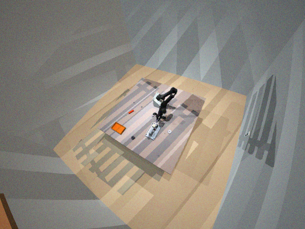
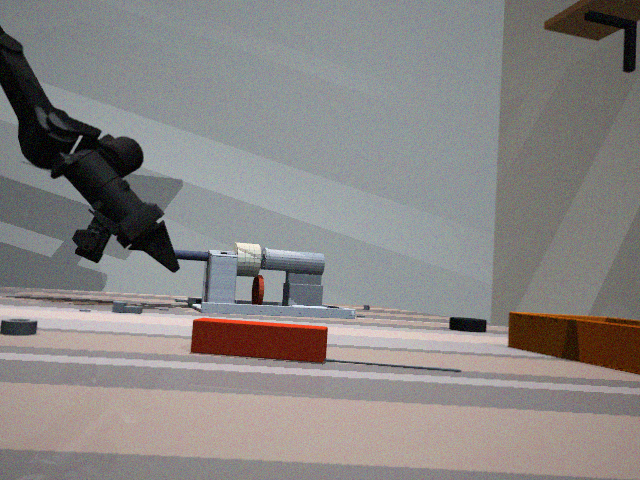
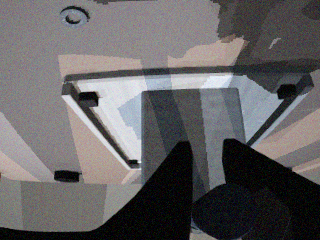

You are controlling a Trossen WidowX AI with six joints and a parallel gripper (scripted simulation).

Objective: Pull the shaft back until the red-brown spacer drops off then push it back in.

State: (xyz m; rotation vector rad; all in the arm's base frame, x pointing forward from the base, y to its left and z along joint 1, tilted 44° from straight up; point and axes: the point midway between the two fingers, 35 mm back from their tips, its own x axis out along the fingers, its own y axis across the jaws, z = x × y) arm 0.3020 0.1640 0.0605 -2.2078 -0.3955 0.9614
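Right now my gripper tip is 12 cm short of the red-brown spacer and 2 cm above it. The rest, counted from my gripper tip: black ring: 37 cm ahead, 21 cm to the right, 5 cm below; then orange tray: 34 cm ahead, 50 cm to the right, 5 cm below.
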